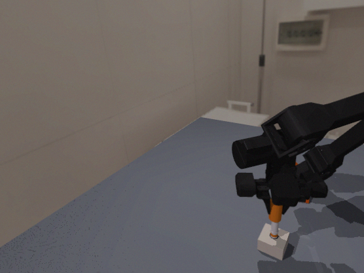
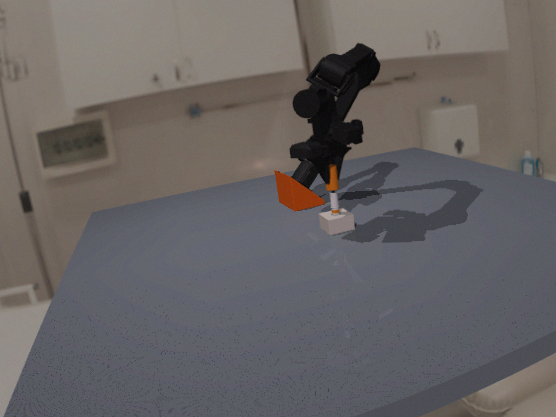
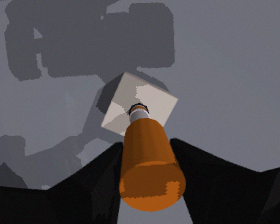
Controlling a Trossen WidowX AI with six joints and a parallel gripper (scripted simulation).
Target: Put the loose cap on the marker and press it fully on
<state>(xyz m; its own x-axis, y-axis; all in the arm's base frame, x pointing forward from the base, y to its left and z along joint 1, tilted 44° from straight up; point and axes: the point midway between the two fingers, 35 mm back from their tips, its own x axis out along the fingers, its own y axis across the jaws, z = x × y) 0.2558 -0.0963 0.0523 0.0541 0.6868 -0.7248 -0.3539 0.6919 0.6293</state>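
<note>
The white marker is 4 cm below my gripper tip. From my gripper tip the other things lie so: orange cap: 1 cm above; block: 10 cm below.
</note>
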